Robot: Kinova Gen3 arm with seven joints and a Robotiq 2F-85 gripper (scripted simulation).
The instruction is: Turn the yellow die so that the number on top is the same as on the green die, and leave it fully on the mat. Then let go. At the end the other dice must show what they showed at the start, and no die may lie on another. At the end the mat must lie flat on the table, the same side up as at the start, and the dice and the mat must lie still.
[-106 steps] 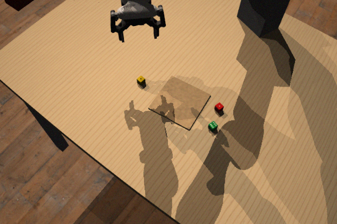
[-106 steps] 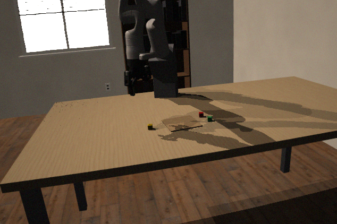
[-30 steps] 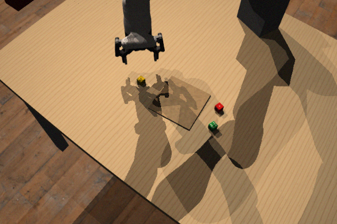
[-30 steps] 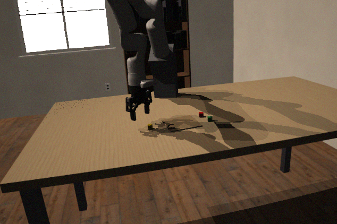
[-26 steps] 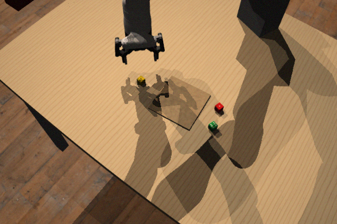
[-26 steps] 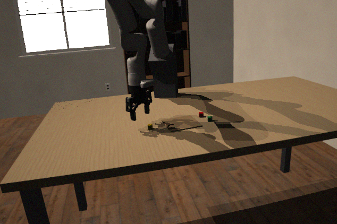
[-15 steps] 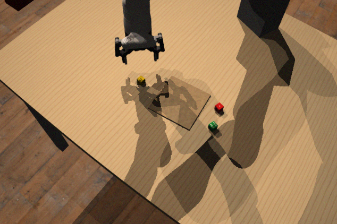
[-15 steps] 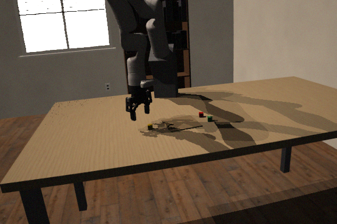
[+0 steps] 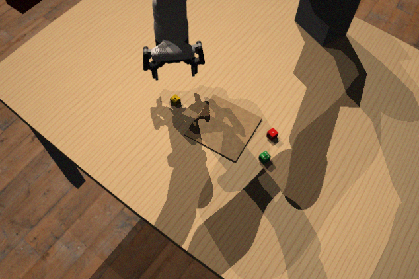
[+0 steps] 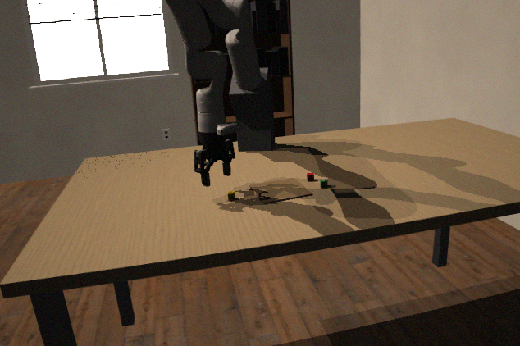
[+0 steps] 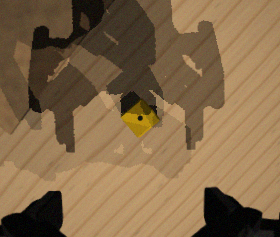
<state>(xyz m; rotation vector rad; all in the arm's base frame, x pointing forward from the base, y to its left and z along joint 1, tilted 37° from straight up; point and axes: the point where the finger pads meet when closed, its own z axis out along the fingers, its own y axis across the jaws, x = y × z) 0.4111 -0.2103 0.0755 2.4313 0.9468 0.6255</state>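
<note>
The red die is 28 cm to the left of my hand, 4 cm below it and 1 cm ahead of it. From my hand the other things lie so: yellow die (4 cm below, 4 cm ahead, 3 cm to the left); then green die (29 cm to the left, 8 cm ahead, 4 cm below); then brown mat (17 cm to the left, 5 cm below, 5 cm ahead).
</note>
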